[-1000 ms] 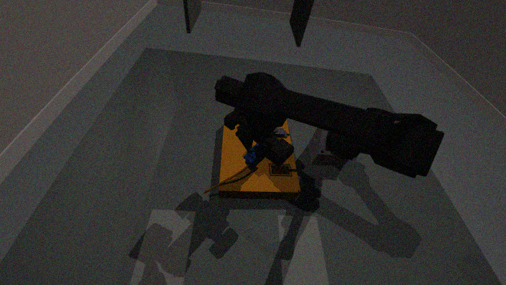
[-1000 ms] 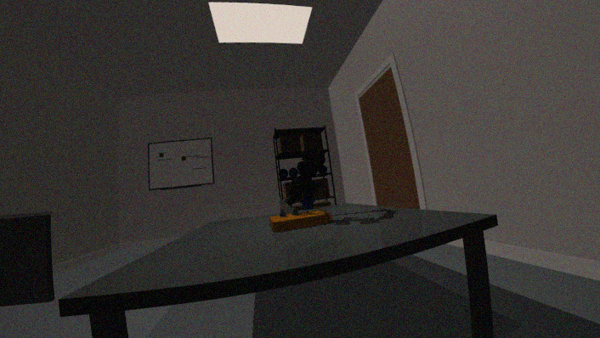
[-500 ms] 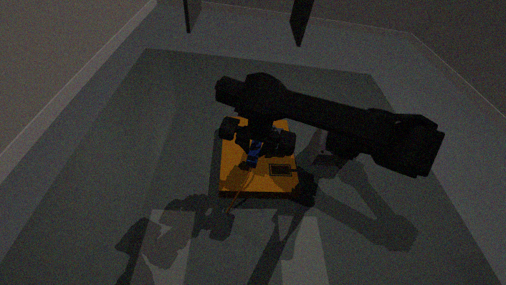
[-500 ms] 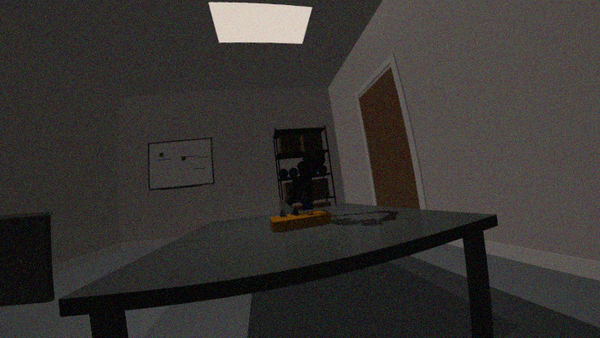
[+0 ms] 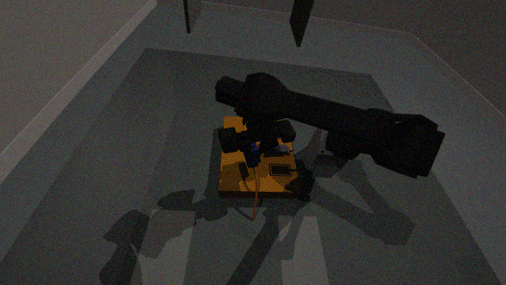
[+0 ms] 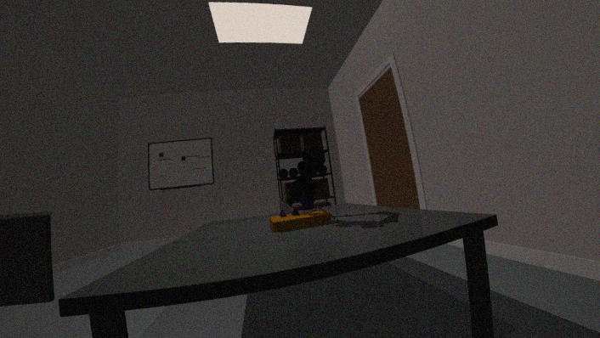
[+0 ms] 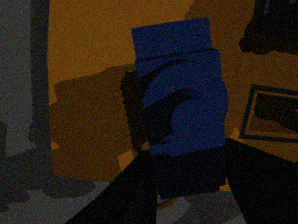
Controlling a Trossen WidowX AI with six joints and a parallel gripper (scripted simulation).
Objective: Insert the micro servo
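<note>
Now: the orange deck 2 cm ahead of my gripper tip, 7 cm to the right of it and 10 cm below it.
</note>
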